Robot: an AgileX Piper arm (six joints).
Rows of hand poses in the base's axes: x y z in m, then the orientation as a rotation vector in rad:
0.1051 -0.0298 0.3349 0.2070 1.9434 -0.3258
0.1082 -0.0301 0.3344 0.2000 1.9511 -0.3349
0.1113 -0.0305 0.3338 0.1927 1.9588 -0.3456
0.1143 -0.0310 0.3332 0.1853 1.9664 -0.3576
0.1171 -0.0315 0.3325 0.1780 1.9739 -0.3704
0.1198 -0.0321 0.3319 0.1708 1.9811 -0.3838
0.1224 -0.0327 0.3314 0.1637 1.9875 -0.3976
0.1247 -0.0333 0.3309 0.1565 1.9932 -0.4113
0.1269 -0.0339 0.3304 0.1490 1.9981 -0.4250
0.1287 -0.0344 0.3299 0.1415 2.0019 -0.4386
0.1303 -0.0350 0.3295 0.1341 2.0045 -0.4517
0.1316 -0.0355 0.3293 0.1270 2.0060 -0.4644
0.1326 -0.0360 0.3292 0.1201 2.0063 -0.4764
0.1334 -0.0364 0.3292 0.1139 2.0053 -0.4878
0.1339 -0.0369 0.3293 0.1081 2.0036 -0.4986
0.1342 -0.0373 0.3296 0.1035 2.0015 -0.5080
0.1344 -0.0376 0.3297 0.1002 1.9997 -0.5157
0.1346 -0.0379 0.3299 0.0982 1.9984 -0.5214
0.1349 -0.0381 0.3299 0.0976 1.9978 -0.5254
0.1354 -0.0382 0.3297 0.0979 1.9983 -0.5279
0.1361 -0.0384 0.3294 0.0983 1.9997 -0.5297
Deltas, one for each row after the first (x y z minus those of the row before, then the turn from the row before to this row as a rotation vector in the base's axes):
0.0031 -0.0003 -0.0005 -0.0082 0.0094 0.0005
0.0031 -0.0004 -0.0006 -0.0094 0.0098 -0.0001
0.0030 -0.0005 -0.0006 -0.0103 0.0099 -0.0006
0.0028 -0.0005 -0.0007 -0.0108 0.0100 -0.0011
0.0027 -0.0006 -0.0006 -0.0111 0.0098 -0.0015
0.0026 -0.0006 -0.0005 -0.0115 0.0092 -0.0017
0.0023 -0.0006 -0.0005 -0.0115 0.0085 -0.0015
0.0022 -0.0006 -0.0005 -0.0118 0.0078 -0.0013
0.0018 -0.0005 -0.0005 -0.0119 0.0068 -0.0012
0.0016 -0.0006 -0.0004 -0.0117 0.0056 -0.0010
0.0013 -0.0005 -0.0002 -0.0115 0.0045 -0.0009
0.0010 -0.0005 -0.0001 -0.0111 0.0032 -0.0007
0.0008 -0.0004 0.0000 -0.0107 0.0018 -0.0008
0.0005 -0.0005 0.0001 -0.0102 0.0010 -0.0007
0.0003 -0.0004 0.0003 -0.0088 0.0003 -0.0009
0.0002 -0.0003 0.0001 -0.0070 0.0001 -0.0011
0.0002 -0.0003 0.0002 -0.0050 0.0000 -0.0011
0.0003 -0.0002 0.0000 -0.0031 0.0002 -0.0014
0.0005 -0.0001 -0.0002 -0.0015 0.0009 -0.0014
0.0007 -0.0002 -0.0003 -0.0008 0.0016 -0.0013

